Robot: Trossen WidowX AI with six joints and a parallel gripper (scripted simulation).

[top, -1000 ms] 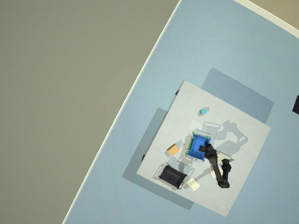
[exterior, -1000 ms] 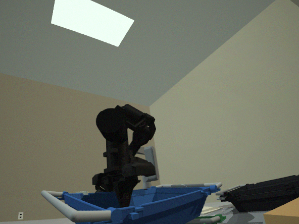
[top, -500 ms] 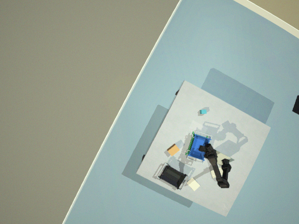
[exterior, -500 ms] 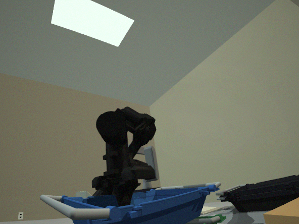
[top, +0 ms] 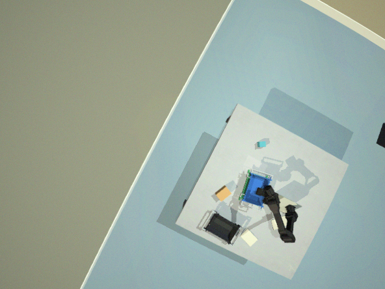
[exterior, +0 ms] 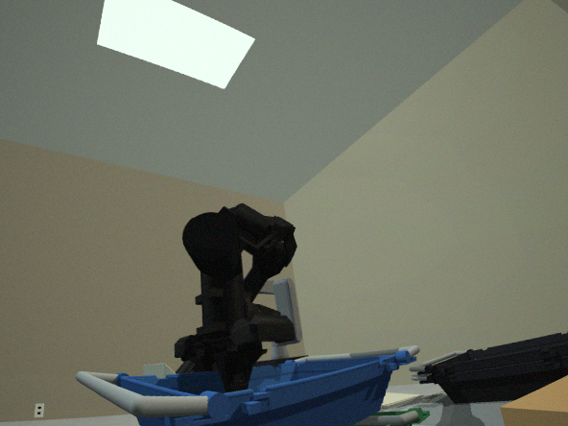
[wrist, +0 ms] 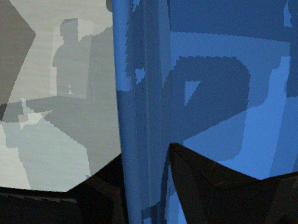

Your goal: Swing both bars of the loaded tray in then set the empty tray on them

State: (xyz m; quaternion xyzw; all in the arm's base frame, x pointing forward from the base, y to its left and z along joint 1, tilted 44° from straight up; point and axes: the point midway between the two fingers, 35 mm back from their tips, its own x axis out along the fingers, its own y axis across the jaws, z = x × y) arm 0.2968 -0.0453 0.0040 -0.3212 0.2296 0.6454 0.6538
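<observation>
My gripper tip is 7 cm short of the blue tray, 1 cm to the right of it and 3 cm below it. From my gripper tip the other things lie so: orange block 30 cm ahead, 17 cm to the left, 5 cm below; cyan block 15 cm ahead, 40 cm to the right, 6 cm below.
</observation>
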